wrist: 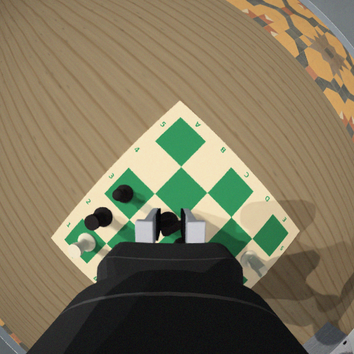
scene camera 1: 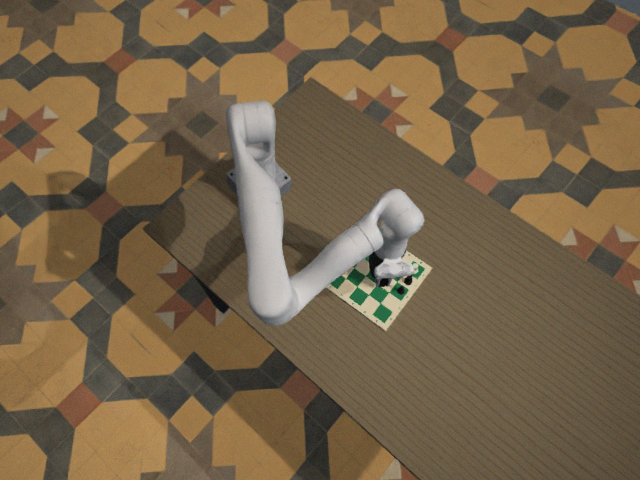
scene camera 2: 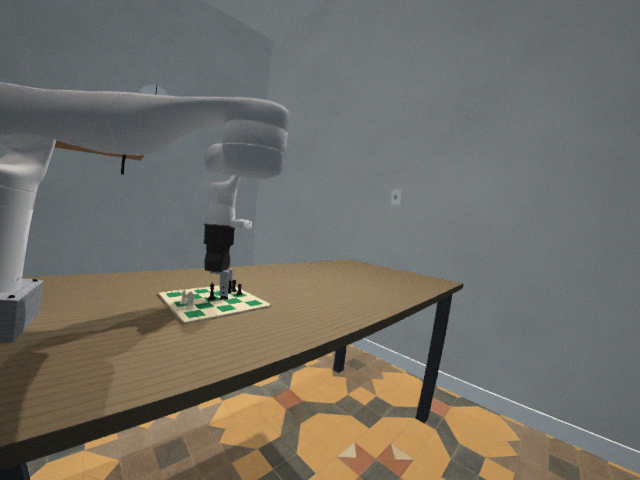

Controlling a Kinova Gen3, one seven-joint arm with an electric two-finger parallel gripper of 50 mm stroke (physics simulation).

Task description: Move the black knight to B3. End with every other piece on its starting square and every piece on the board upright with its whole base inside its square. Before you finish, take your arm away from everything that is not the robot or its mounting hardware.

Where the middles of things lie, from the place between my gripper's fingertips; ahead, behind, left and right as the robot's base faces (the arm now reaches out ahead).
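Chessboard [scene camera 1: 381,305]: my hand 1 cm to the right of it, 3 cm past it, 1 cm above it.
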